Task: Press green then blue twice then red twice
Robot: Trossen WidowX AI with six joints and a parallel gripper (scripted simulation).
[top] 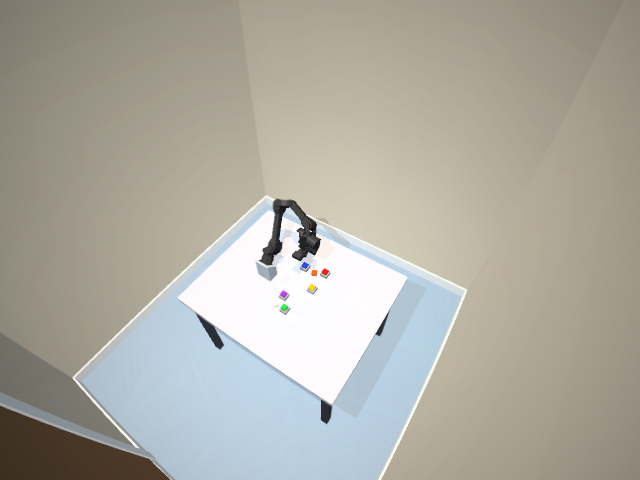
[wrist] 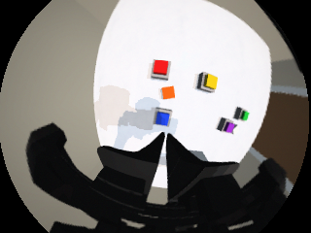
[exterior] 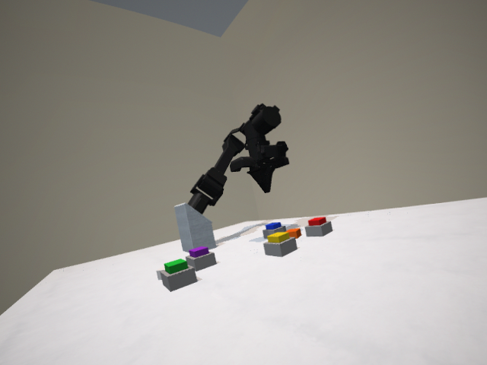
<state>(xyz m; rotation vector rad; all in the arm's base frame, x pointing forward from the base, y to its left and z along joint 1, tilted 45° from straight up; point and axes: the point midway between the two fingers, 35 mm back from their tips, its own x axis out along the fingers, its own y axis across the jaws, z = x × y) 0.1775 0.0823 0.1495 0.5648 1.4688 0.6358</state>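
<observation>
The blue button is 10 cm below my gripper tip and 1 cm behind it. The rest, counted from my gripper tip: red button: 12 cm ahead, 10 cm below, 3 cm to the left; then orange block: 12 cm below, 6 cm ahead; then yellow button: 12 cm ahead, 10 cm to the right, 10 cm below.
</observation>
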